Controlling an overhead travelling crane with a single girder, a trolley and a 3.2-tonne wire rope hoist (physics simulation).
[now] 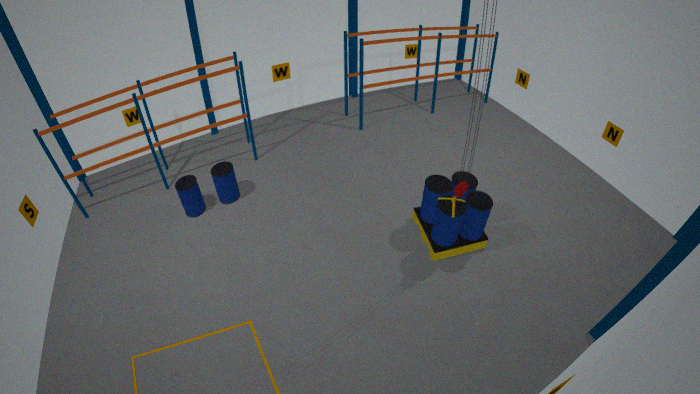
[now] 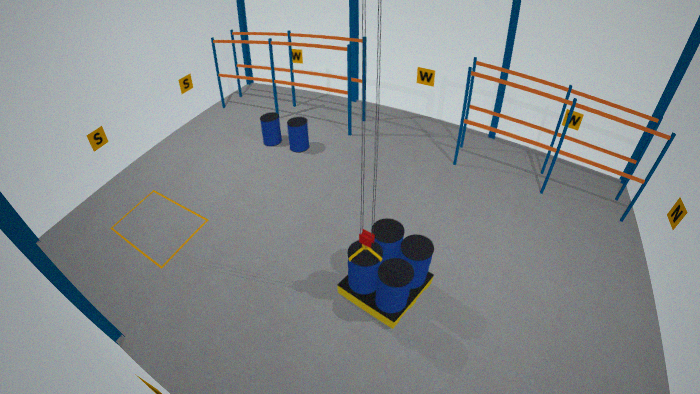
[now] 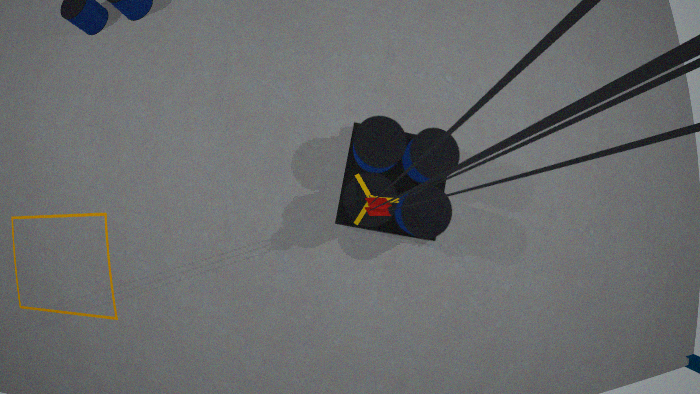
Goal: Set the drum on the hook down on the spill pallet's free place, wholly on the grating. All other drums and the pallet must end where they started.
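The yellow-sided spill pallet (image 1: 458,249) (image 2: 367,307) (image 3: 344,217) has a black grating and bears three other blue drums: one (image 1: 432,207) (image 2: 388,231), one (image 1: 475,222) (image 2: 391,297) (image 3: 425,214) and one (image 1: 464,180) (image 2: 417,247) (image 3: 440,160). The hook's drum (image 1: 445,230) (image 2: 362,277) (image 3: 354,200) is upright at the remaining corner, within the pallet's outline, its lid level with theirs. It looks seated on the grating; its underside is hidden. My yellow three-armed gripper (image 1: 453,206) (image 2: 365,255) (image 3: 371,200) is shut on its rim, below the red hook block (image 1: 461,188) (image 2: 366,238) (image 3: 378,206).
Two blue drums (image 1: 190,197) (image 1: 226,185) (image 2: 271,131) (image 2: 298,136) stand on the floor near a rack (image 1: 150,145) (image 2: 274,80). Another rack (image 1: 361,85) (image 2: 558,145) stands along the W wall. A yellow floor rectangle (image 1: 191,339) (image 2: 132,209) (image 3: 110,255) lies apart from the pallet.
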